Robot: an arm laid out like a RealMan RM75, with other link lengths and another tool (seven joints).
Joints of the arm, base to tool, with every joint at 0 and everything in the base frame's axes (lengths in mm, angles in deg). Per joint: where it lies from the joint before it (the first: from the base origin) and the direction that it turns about. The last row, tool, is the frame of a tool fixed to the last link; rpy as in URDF.
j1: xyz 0 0 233.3 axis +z
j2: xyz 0 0 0 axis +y
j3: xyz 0 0 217.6 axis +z
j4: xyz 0 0 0 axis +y
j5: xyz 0 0 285.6 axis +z
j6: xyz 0 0 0 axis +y
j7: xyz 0 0 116.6 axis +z
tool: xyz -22 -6 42 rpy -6.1 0 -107.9
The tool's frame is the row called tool.
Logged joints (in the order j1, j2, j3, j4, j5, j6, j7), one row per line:
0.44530, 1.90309, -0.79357, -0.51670, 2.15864, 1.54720, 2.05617
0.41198, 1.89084, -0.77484, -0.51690, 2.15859, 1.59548, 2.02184
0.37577, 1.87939, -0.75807, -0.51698, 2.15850, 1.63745, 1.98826
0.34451, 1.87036, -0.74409, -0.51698, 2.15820, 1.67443, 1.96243
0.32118, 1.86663, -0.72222, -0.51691, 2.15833, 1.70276, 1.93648
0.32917, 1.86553, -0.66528, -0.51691, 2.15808, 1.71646, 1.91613
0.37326, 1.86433, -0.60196, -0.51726, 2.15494, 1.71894, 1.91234
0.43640, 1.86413, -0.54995, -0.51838, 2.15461, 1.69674, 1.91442
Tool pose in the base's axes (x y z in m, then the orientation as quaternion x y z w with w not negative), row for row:
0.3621, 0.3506, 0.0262, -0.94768, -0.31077, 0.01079, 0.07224
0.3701, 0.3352, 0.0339, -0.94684, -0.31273, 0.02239, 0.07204
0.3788, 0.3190, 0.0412, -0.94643, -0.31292, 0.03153, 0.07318
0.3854, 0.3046, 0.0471, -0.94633, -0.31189, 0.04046, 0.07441
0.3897, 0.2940, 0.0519, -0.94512, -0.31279, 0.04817, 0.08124
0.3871, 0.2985, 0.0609, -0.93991, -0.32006, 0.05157, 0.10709
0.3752, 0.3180, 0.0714, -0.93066, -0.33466, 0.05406, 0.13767
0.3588, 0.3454, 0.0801, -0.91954, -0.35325, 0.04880, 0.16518
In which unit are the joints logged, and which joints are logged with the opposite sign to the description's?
The joints are logged in radians. Opposite sign: j5, j6.
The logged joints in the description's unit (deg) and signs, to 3 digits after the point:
25.514, 109.039, -45.468, -29.605, -123.681, -88.648, 117.810
23.605, 108.337, -44.395, -29.616, -123.678, -91.414, 115.843
21.530, 107.681, -43.434, -29.621, -123.673, -93.819, 113.919
19.739, 107.164, -42.633, -29.621, -123.656, -95.938, 112.439
18.402, 106.950, -41.380, -29.617, -123.663, -97.561, 110.952
18.860, 106.887, -38.118, -29.617, -123.649, -98.346, 109.786
21.386, 106.818, -34.490, -29.637, -123.469, -98.488, 109.569
25.004, 106.807, -31.510, -29.701, -123.450, -97.216, 109.688

